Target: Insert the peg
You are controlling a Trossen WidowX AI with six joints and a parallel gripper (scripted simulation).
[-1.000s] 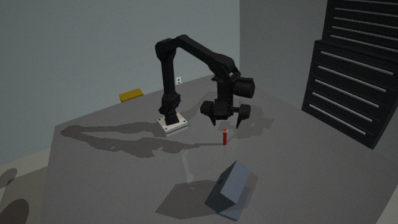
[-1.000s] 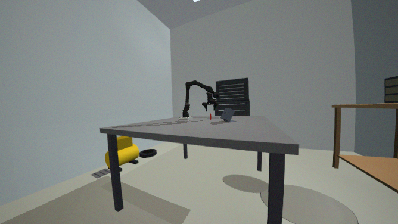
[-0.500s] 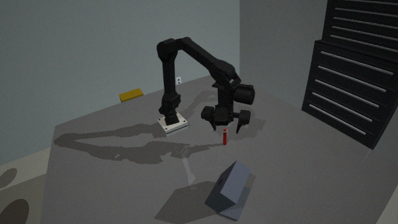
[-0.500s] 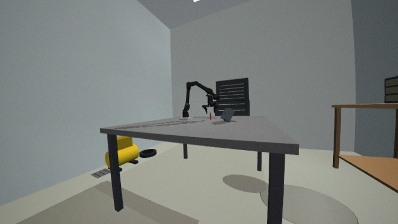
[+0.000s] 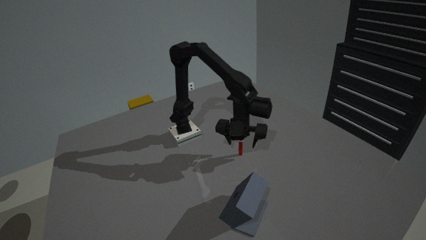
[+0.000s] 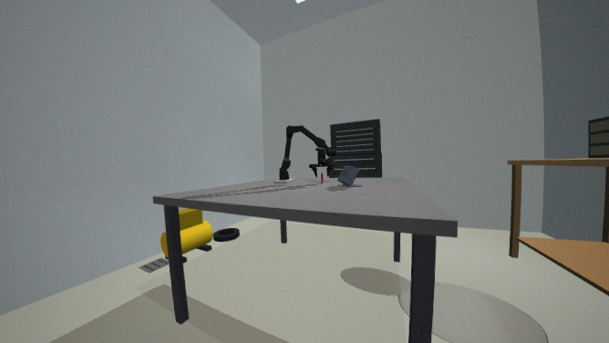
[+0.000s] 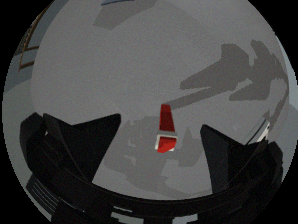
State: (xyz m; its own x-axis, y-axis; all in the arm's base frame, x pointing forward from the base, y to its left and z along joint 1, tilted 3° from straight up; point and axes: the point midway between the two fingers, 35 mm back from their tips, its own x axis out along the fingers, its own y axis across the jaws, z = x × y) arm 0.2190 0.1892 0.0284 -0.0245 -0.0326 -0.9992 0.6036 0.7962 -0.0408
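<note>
Right now the peg is 10 mm above my gripper tip. Round my gripper tip: sloped panel (250 mm ahead, 100 mm to the right, 20 mm above).
</note>
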